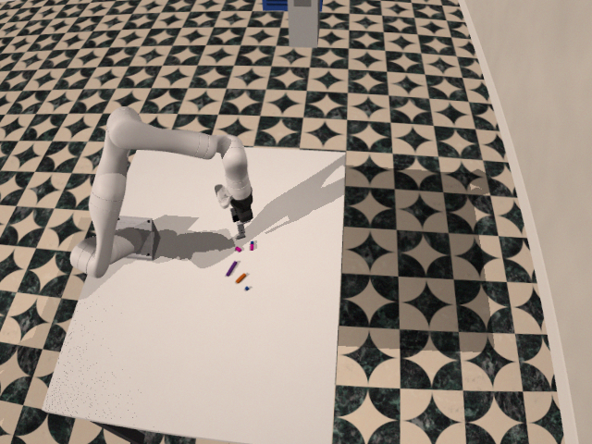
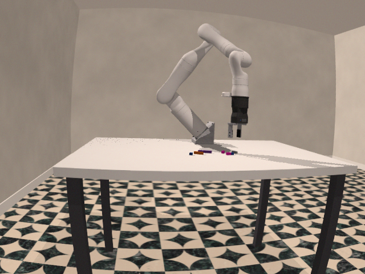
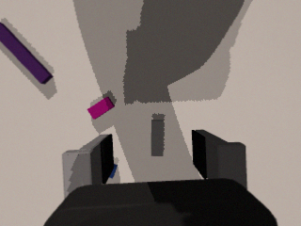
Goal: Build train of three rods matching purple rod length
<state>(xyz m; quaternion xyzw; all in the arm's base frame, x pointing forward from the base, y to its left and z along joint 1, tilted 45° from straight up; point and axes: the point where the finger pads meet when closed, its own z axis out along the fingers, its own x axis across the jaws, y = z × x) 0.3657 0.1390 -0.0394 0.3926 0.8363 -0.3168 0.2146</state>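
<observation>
Right now the grey rod is 8 cm below my hand. From my hand the other things lie so: purple rod (13 cm to the right, 8 cm below); then orange rod (16 cm to the right, 8 cm below, 5 cm ahead).
</observation>
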